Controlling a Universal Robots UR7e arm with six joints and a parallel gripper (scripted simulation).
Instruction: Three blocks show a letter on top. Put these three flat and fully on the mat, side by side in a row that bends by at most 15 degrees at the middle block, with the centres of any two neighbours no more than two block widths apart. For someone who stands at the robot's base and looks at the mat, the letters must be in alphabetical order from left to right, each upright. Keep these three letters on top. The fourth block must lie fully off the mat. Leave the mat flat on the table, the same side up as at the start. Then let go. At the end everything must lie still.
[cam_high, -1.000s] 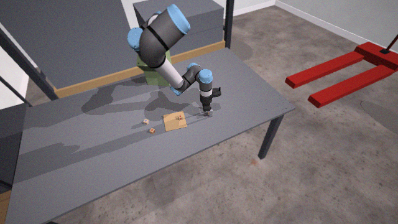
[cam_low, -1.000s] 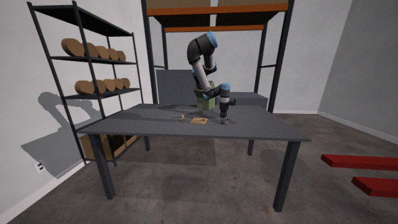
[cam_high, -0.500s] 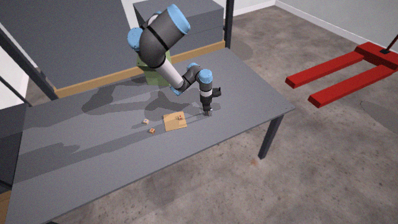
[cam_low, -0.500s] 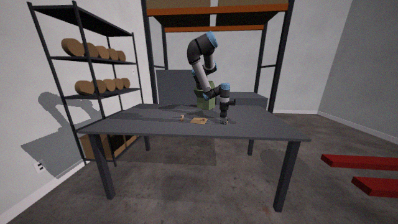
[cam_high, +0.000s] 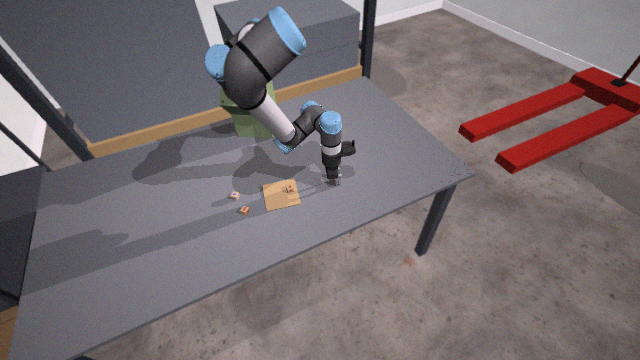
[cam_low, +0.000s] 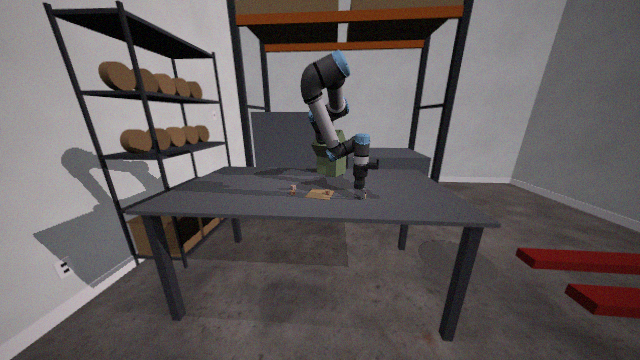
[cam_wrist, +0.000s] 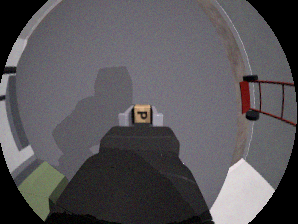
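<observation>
The tan mat lies 11 cm behind my hand, 22 cm to the right of it and 2 cm below it.
</observation>
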